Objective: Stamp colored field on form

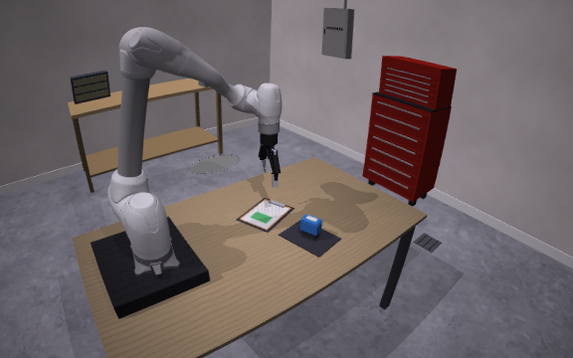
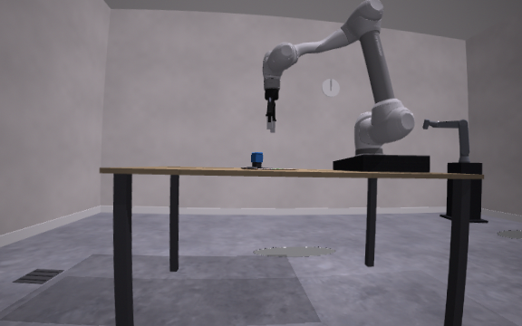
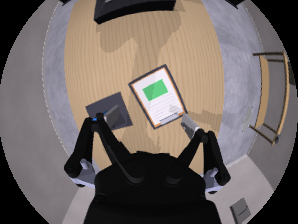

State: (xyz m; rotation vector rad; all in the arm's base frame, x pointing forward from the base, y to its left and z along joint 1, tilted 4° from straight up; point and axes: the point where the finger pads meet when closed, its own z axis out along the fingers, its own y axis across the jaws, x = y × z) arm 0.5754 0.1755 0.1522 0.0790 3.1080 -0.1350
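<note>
Now: hand 10 cm short of the stamp, 22 cm to the left of it and 17 cm above it. Also, from my hand: clipboard: 3 cm ahead, 5 cm to the left, 21 cm below; then mat: 10 cm ahead, 22 cm to the right, 22 cm below.
</note>
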